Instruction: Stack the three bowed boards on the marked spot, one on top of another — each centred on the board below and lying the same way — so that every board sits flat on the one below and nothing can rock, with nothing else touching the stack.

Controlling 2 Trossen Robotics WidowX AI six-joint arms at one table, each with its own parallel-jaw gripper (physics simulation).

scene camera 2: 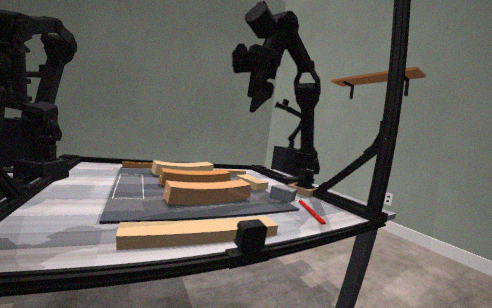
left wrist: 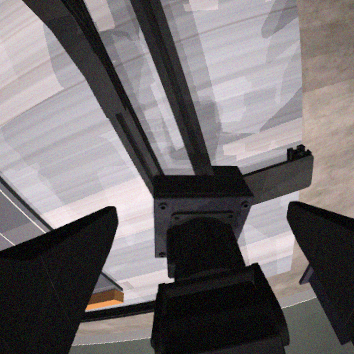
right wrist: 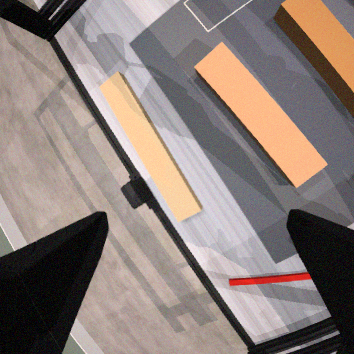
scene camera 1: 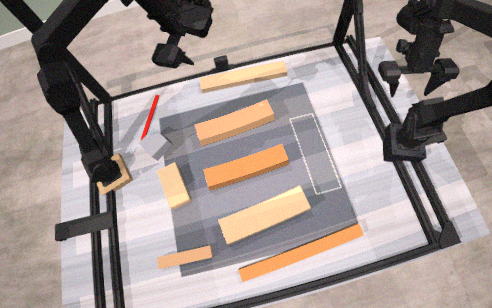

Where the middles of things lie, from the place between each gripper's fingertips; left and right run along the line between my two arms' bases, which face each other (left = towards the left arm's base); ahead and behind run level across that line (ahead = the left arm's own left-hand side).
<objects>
I see my right gripper 90 mm short of the tan bowed board (scene camera 2: 183, 193), 60 mm to the right of it and 240 mm above it. Round my right hand: pale bowed board (scene camera 1: 257, 218) (370 mm ahead, 120 mm to the left, 240 mm below); long orange strip (scene camera 1: 259, 268) (480 mm ahead, 200 mm to the left, 260 mm below); dark orange bowed board (scene camera 1: 270, 159) (230 mm ahead, 80 mm to the left, 240 mm below).
Now: left hand 47 cm to the left of the dark orange bowed board, 13 cm short of it and 9 cm above it. Round my left hand: pale bowed board (43 cm to the right, 27 cm ahead, 9 cm below); tan bowed board (49 cm to the right, 9 cm below, 2 cm behind); long orange strip (37 cm ahead, 35 cm to the right, 11 cm below).
</objects>
